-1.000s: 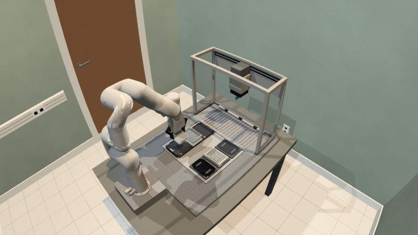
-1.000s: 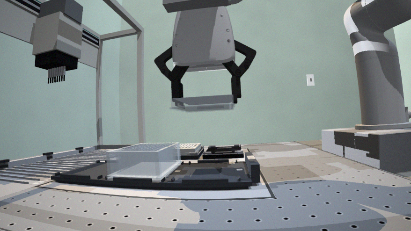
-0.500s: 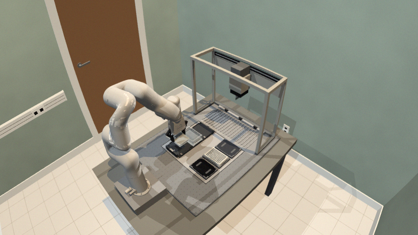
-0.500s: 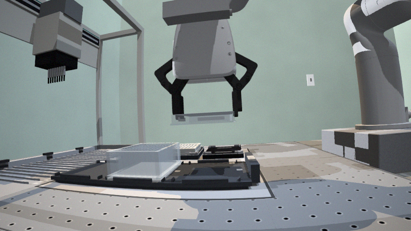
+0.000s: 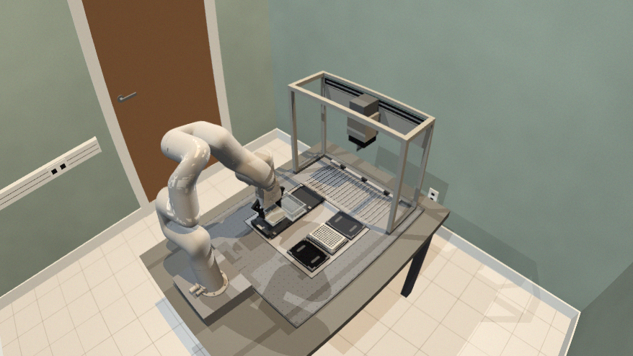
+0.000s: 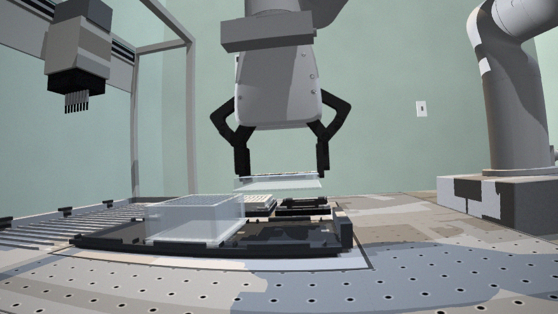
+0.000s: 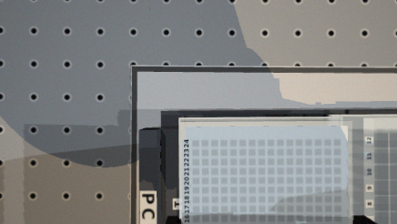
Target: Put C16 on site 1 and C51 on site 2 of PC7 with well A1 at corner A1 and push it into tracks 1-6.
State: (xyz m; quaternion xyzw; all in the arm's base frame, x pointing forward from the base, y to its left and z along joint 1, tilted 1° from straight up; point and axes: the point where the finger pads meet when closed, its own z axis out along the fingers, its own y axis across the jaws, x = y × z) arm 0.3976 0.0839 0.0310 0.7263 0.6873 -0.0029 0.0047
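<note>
My hand is 10 cm short of the carrier PC7, 7 cm above it and 1 cm to the left of it. From my hand the other things lie so: 384-well plate C16: 1 cm below; then nest S3: 24 cm to the right, 19 cm ahead, 8 cm below; then nest S1: 23 cm to the right, 8 cm below, 3 cm behind.
</note>
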